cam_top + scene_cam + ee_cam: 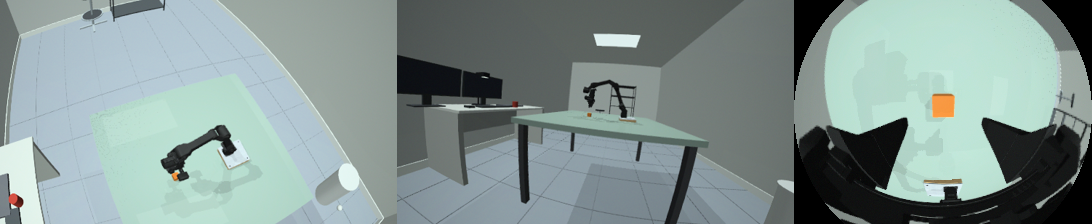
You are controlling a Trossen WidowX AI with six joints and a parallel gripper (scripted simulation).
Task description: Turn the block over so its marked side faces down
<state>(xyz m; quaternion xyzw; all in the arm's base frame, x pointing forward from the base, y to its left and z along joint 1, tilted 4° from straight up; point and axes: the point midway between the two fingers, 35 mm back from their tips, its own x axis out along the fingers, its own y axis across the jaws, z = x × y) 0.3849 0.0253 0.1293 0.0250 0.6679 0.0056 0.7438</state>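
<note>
Now: gripper tip 1 cm past the block and 8 cm above it.
</note>
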